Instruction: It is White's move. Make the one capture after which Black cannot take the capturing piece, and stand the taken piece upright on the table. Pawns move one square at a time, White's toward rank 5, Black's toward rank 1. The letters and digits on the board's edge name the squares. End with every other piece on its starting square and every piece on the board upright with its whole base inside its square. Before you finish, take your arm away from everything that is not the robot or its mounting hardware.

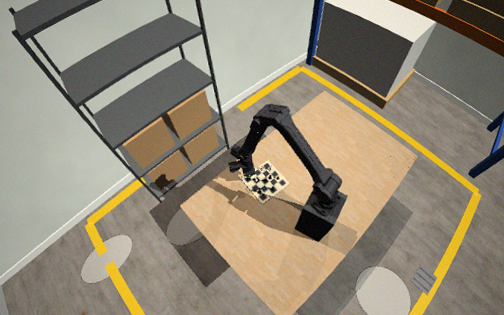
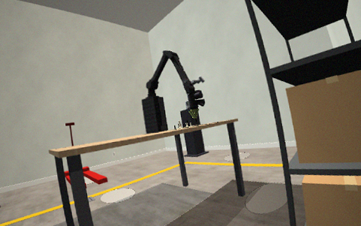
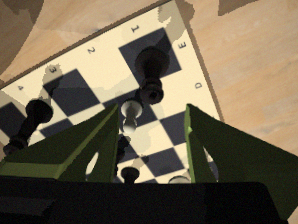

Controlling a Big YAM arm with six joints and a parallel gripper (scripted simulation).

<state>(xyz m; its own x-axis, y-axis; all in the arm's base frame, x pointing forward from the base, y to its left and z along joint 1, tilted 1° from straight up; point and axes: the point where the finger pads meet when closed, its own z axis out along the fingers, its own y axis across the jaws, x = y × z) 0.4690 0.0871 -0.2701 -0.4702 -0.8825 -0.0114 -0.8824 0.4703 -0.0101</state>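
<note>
Right now the dark chess piece is 4 cm below my hand. The rest, counted from my hand: black piece: 11 cm behind, 4 cm below, 1 cm to the left; chessboard: 8 cm behind, 7 cm below, 6 cm to the right; white pawn: 5 cm below, 3 cm to the right, 3 cm behind.
</note>
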